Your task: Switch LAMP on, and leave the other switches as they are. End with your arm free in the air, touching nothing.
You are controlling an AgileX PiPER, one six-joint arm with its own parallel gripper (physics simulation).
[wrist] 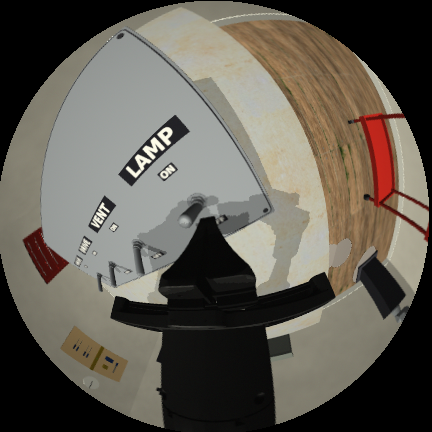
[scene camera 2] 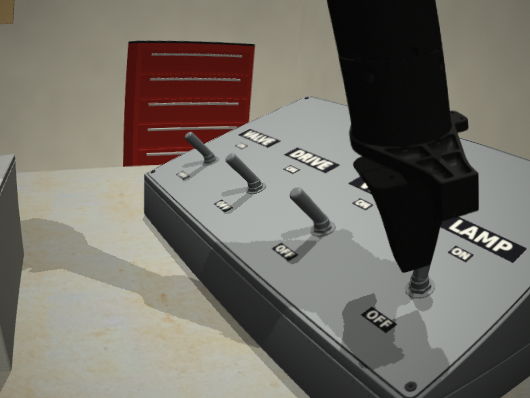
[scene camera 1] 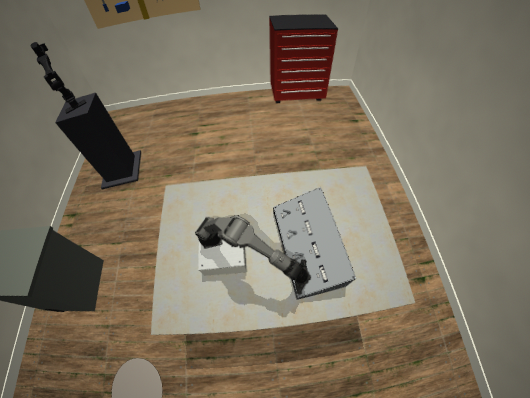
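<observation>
The grey switch panel (scene camera 1: 332, 230) (scene camera 2: 310, 120) (wrist: 90, 125) carries several toggle levers. The LAMP lever (scene camera 2: 422, 274) (wrist: 190, 212) stands about upright between its ON and OFF marks, partly hidden behind the finger in scene camera 2. My gripper (scene camera 2: 416, 270) (wrist: 209, 224) is shut and empty, its tip down beside the LAMP lever on the OFF side, at or very near it; contact is hard to tell. The VENT lever (scene camera 2: 310, 211) (wrist: 138, 257), DRIVE lever (scene camera 2: 243, 171) (wrist: 112, 275) and VALVE lever (scene camera 2: 200, 147) (wrist: 100, 283) lean toward OFF.
My arm's white base block (scene camera 1: 222, 261) stands left of the panel on the pale top (scene camera 1: 175, 305). A red drawer cabinet (scene camera 1: 302, 65) (scene camera 2: 187, 100) stands behind. A black pedestal (scene camera 1: 102, 145) with another arm and a dark box (scene camera 1: 70, 275) stand at the left.
</observation>
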